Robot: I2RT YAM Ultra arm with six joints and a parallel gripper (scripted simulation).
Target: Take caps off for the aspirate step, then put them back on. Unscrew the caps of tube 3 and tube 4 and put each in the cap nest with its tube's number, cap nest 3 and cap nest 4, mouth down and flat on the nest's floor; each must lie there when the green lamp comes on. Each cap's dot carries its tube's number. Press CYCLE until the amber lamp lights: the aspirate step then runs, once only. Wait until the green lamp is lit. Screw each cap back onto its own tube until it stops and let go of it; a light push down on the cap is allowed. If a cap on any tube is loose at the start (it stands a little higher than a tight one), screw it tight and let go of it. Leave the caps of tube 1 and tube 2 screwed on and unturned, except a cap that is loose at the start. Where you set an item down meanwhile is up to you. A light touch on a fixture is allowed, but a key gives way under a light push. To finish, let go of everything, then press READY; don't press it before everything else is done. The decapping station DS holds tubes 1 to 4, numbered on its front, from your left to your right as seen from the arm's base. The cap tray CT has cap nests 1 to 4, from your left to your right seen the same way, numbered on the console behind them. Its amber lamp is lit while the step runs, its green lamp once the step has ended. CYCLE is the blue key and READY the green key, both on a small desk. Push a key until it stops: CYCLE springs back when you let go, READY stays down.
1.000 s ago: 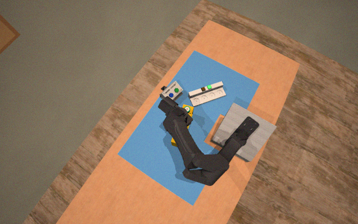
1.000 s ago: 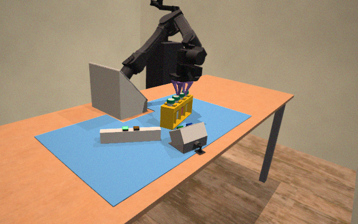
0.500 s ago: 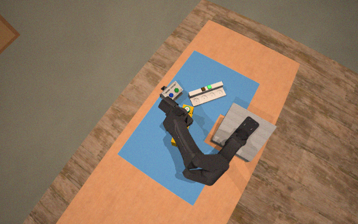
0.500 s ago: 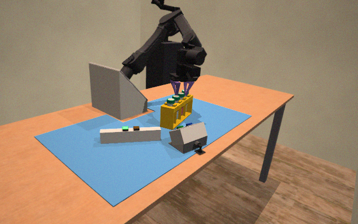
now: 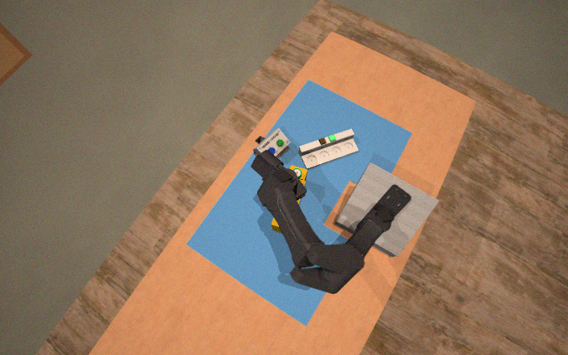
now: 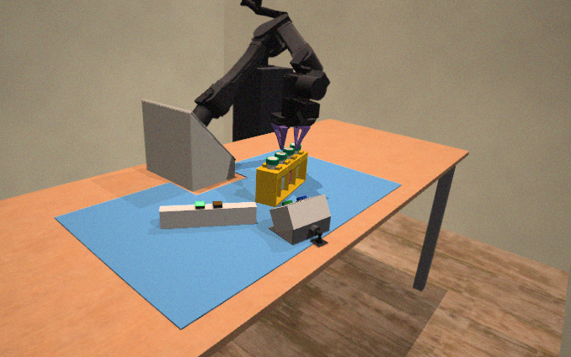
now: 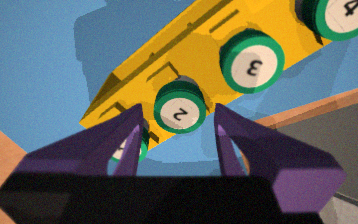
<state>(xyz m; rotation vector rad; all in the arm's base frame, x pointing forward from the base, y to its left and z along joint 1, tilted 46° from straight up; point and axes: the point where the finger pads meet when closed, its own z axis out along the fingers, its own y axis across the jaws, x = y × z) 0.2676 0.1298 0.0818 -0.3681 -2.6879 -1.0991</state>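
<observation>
The cap 2 is 10 mm below my hand. Also, from my hand: cap 3 (50 mm to the right, 20 mm ahead, 10 mm below); cap 4 (100 mm to the right, 30 mm ahead, 10 mm below); blue key (170 mm ahead, 130 mm to the right, 60 mm below).
</observation>
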